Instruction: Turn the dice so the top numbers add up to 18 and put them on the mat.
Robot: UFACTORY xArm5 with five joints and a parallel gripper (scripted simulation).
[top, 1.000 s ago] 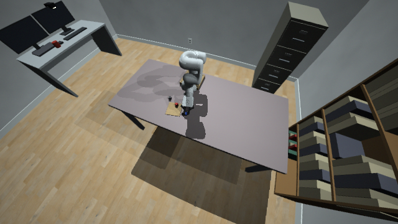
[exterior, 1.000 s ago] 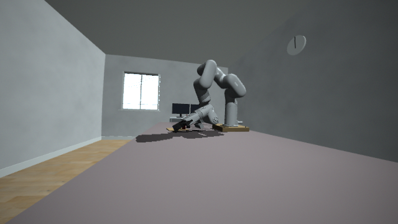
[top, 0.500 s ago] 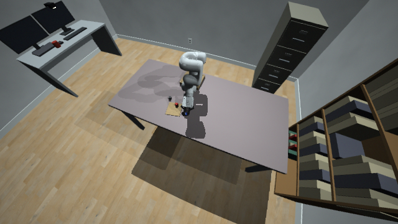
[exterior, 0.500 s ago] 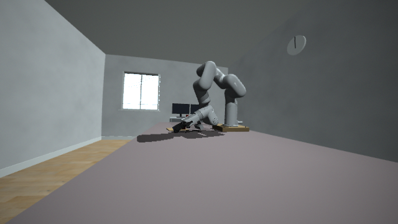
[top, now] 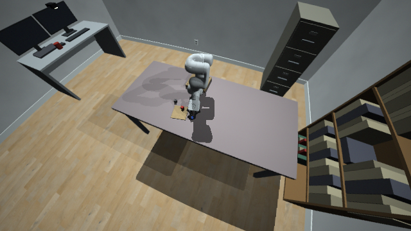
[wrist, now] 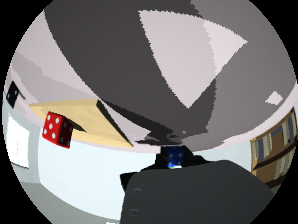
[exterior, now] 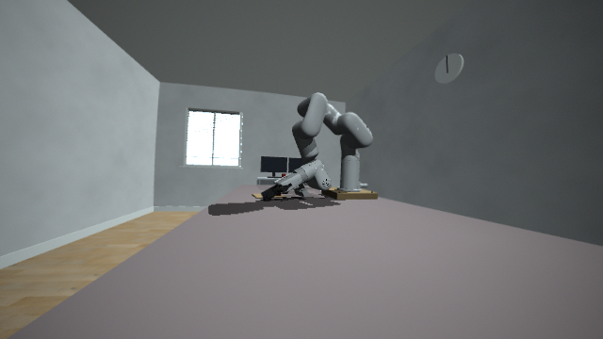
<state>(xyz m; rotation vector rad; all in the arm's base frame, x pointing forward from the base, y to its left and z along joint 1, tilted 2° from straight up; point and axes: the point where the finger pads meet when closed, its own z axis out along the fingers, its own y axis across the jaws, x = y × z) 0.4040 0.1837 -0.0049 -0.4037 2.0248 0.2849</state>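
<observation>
The blue die is 10 mm ahead of my hand and 10 mm below it. Round my hand: tan mat 20 mm ahead, 140 mm to the right, 20 mm below; black die 60 mm behind, 250 mm to the right, 10 mm below; red die 30 mm behind, 140 mm to the right, 10 mm below.
</observation>
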